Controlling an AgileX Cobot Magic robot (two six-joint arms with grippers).
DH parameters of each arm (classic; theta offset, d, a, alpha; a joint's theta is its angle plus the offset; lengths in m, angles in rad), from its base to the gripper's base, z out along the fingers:
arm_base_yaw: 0 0.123 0 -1.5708
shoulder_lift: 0.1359 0 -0.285 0
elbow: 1.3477 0 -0.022 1.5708
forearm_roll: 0 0.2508 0 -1.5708
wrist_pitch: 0 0 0.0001 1.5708
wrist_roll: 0 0.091 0 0
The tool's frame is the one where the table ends.
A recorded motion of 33 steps. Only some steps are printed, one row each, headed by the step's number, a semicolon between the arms.
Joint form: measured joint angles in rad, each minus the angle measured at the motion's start. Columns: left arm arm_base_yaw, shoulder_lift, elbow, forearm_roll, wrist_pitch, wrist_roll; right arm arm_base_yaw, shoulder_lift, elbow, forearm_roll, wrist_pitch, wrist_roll.
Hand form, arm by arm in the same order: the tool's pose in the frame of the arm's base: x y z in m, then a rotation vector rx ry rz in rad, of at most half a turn. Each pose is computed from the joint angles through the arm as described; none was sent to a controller.
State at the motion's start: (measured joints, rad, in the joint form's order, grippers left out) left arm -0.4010 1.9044 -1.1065 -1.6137 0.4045 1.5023; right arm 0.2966 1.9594 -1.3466 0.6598 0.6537 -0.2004
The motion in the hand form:
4: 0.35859 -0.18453 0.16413 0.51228 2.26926 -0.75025; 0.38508 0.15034 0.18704 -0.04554 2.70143 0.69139
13: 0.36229 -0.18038 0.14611 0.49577 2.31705 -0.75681; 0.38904 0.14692 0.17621 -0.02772 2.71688 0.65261
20: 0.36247 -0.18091 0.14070 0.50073 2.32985 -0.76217; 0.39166 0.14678 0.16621 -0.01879 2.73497 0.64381
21: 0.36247 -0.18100 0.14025 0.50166 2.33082 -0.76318; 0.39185 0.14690 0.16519 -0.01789 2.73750 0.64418
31: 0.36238 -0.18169 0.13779 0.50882 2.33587 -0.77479; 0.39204 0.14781 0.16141 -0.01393 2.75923 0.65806
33: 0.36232 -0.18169 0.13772 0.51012 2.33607 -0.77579; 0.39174 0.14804 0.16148 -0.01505 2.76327 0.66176
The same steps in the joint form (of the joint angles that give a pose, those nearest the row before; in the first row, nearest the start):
4: 0.0191 0.0408 -0.0110 -0.0043 0.0209 -0.0126; -0.0030 0.0038 -0.0007 -0.0220 -0.0120 0.0187
13: 0.0347 0.0871 -0.0123 0.0000 0.0335 -0.0177; -0.0085 0.0297 -0.0016 -0.0522 -0.0310 0.0385
20: 0.0349 0.1016 -0.0137 0.0034 0.0396 -0.0183; -0.0099 0.0563 -0.0053 -0.0539 -0.0368 0.0394
21: 0.0349 0.1029 -0.0139 0.0040 0.0406 -0.0184; -0.0099 0.0592 -0.0059 -0.0531 -0.0364 0.0393
31: 0.0355 0.1107 -0.0158 0.0085 0.0517 -0.0205; -0.0107 0.0716 -0.0121 -0.0447 -0.0178 0.0390
33: 0.0357 0.1109 -0.0158 0.0097 0.0530 -0.0209; -0.0106 0.0719 -0.0130 -0.0433 -0.0123 0.0387

